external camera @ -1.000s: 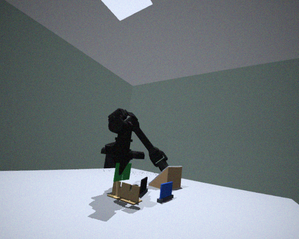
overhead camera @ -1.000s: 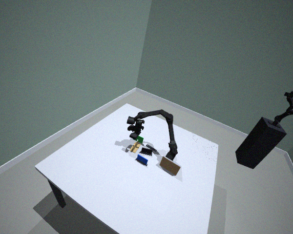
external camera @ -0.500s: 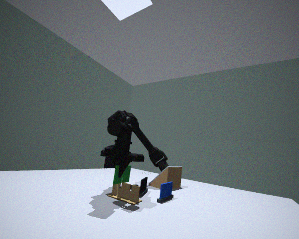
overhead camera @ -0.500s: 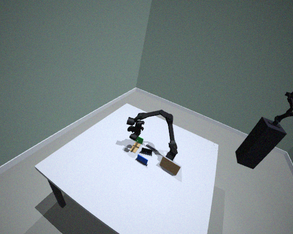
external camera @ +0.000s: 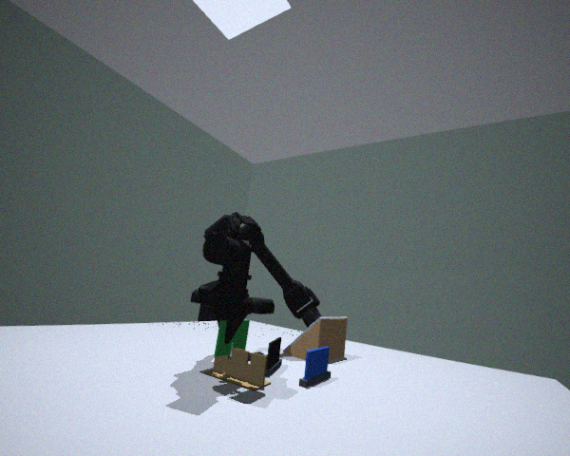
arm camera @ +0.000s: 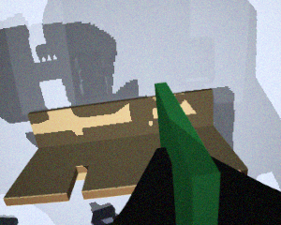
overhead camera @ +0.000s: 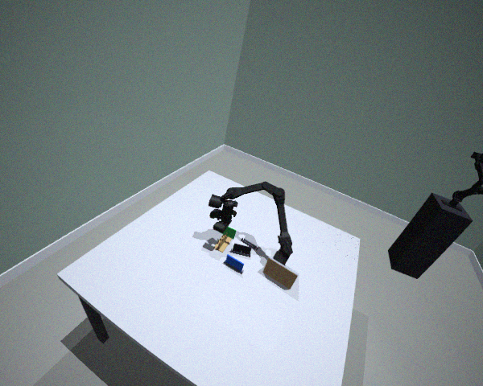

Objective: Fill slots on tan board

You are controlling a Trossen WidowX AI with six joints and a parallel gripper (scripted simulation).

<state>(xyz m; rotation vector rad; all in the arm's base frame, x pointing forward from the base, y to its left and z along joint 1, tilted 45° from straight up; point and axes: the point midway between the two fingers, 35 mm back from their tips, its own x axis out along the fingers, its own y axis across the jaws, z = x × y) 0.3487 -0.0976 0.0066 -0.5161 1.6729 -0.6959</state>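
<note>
Now: the tan board 50 mm below my gripper tip, 30 mm to the left of it and 20 mm behind it. The rest, counted from my gripper tip: black board: 140 mm behind, 40 mm to the left, 40 mm below; blue board: 160 mm to the left, 140 mm behind, 40 mm below; green board: 20 mm behind, 10 mm above.
</note>
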